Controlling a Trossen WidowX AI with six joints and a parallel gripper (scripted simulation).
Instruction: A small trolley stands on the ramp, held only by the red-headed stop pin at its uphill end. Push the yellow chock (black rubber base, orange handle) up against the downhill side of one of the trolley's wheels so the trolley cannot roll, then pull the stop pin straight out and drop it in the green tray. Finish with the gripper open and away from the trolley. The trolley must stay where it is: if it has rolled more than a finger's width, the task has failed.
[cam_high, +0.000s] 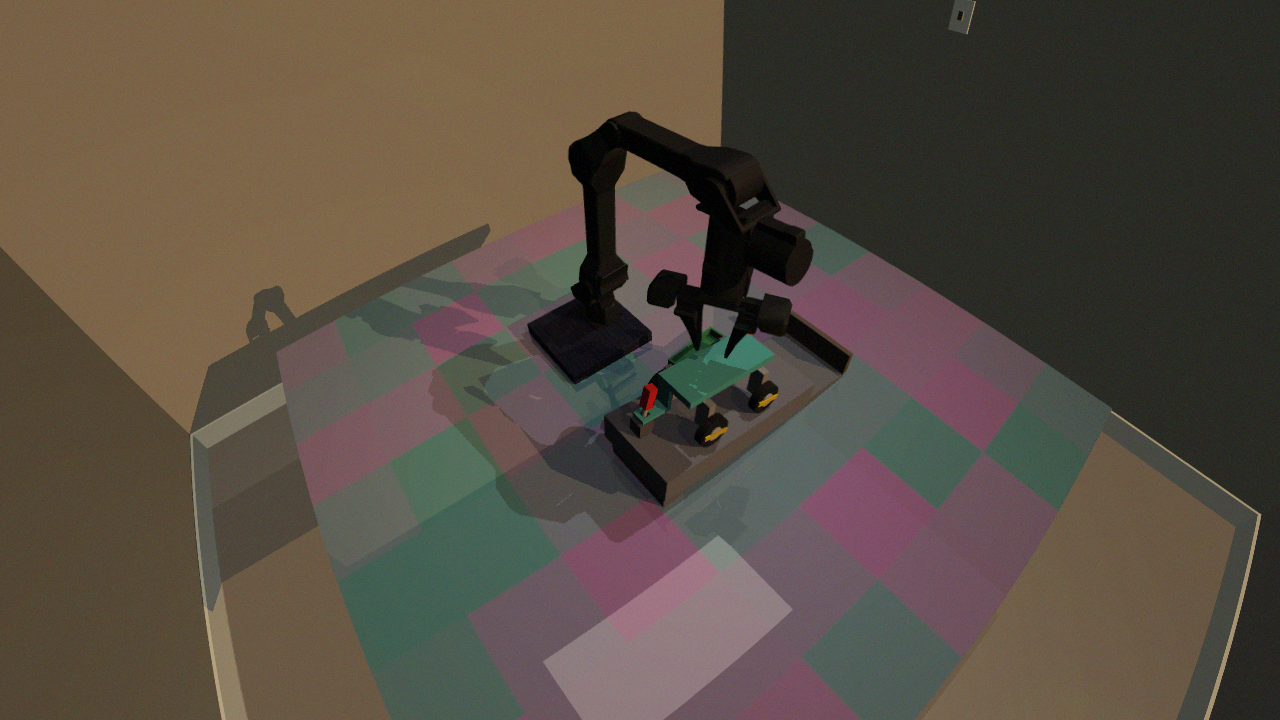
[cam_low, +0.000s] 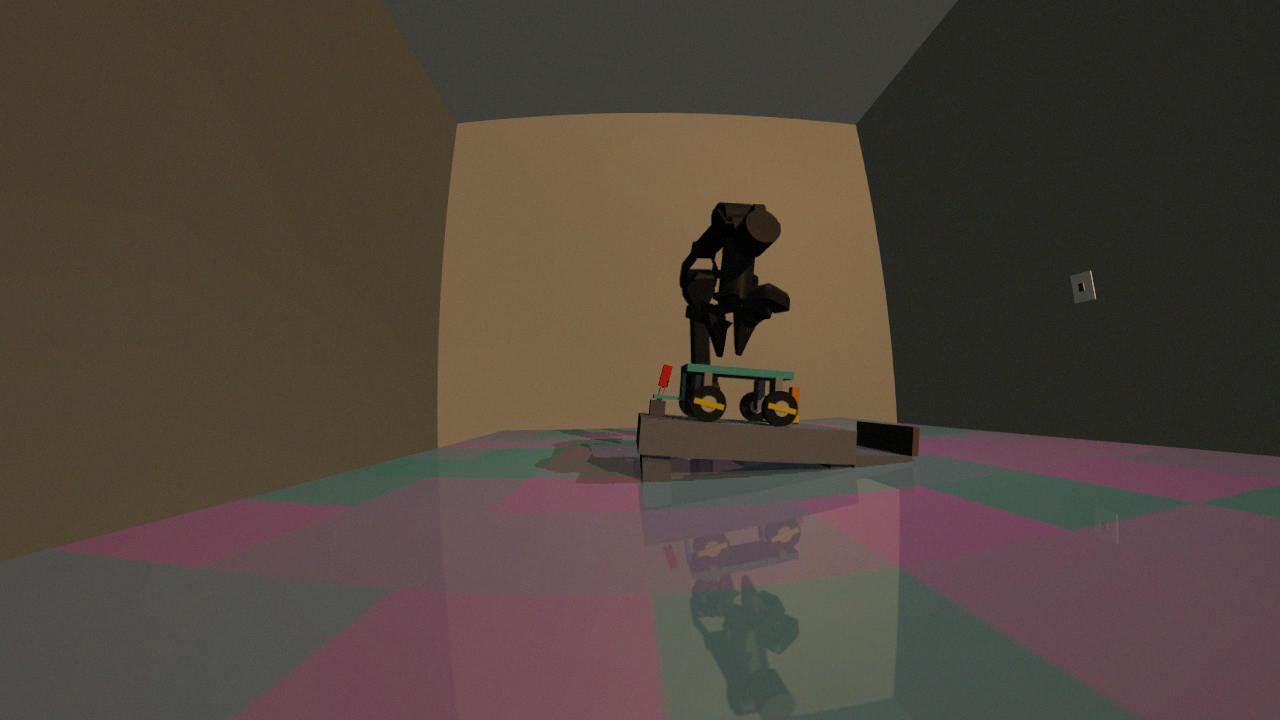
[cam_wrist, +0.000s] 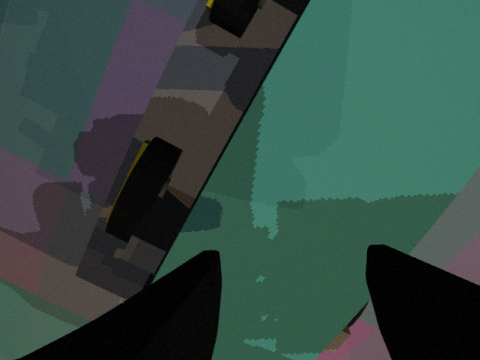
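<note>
Right now the red-headed stop pin is 11 cm to the right of my gripper tip, 5 cm below it and 1 cm behind it. Round my gripper tip: trolley 7 cm below, 1 cm ahead; then yellow chock 11 cm to the left, 10 cm below, 5 cm behind; then grey ramp 13 cm below, 1 cm to the left, 1 cm ahead.
</note>
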